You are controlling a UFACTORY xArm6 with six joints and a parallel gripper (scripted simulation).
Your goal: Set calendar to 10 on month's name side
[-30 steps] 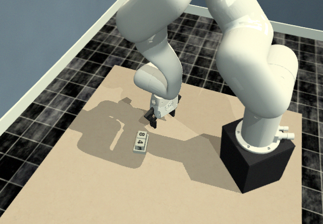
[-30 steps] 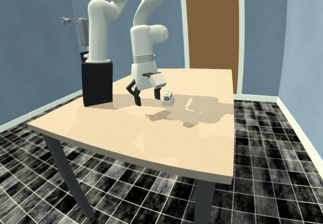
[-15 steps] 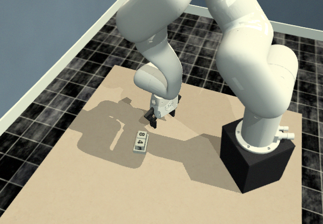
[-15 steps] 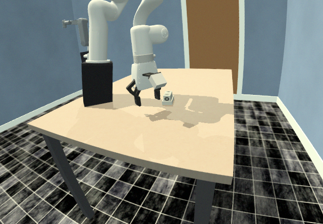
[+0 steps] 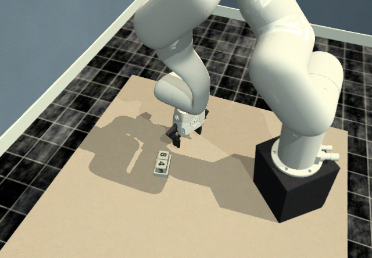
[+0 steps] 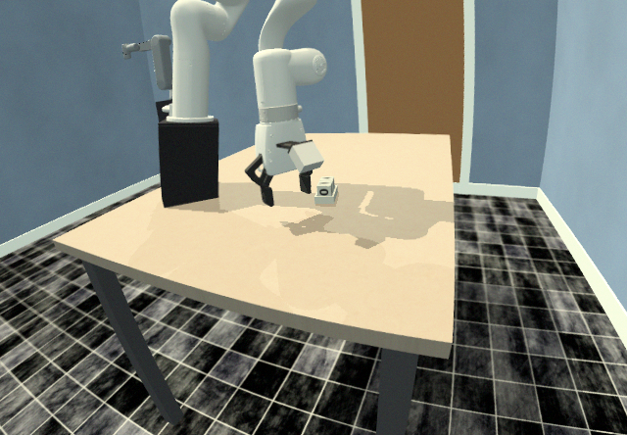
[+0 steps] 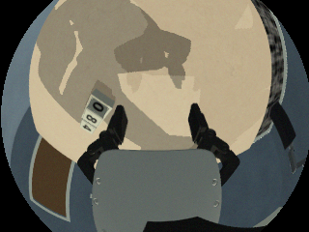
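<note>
The white cube lies 8 cm to the left of my hand, 6 cm ahead of it and 2 cm below it. The rest, counted from my hand: tray 10 cm to the left, 6 cm ahead, 4 cm below.
</note>
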